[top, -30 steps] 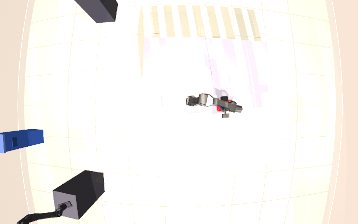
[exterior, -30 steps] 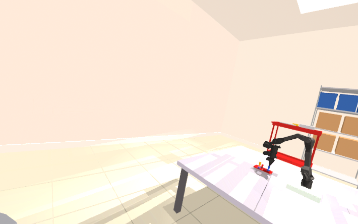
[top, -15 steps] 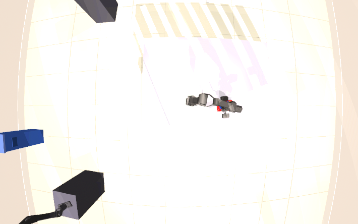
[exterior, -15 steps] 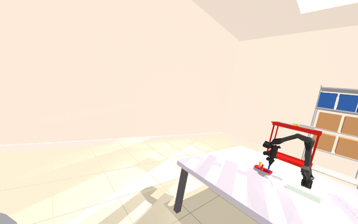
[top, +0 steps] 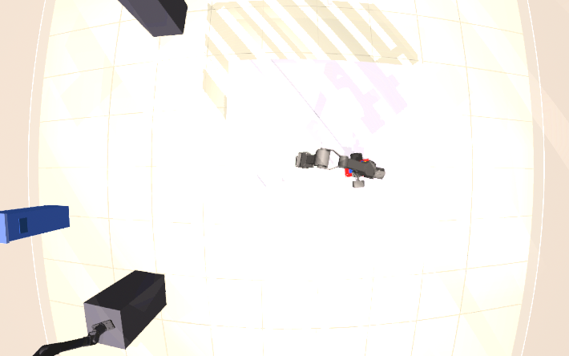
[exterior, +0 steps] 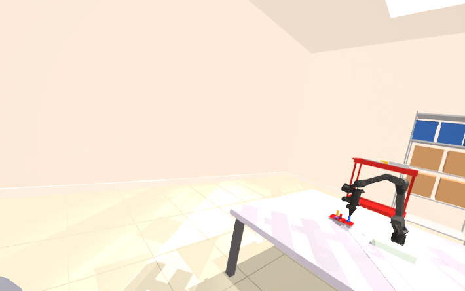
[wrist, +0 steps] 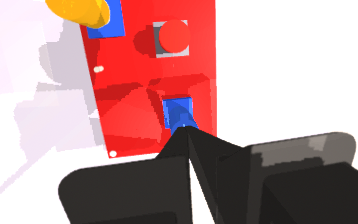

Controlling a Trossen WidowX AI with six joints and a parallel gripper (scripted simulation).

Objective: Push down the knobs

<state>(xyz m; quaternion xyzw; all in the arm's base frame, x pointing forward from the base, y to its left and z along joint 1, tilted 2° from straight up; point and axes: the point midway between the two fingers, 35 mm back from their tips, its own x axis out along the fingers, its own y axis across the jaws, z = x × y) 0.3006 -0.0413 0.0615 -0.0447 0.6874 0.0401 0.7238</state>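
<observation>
Right now my gripper tip is 10 mm above the blue knob. Also, from my gripper tip: orange knob 70 mm ahead, 50 mm to the left.
</observation>
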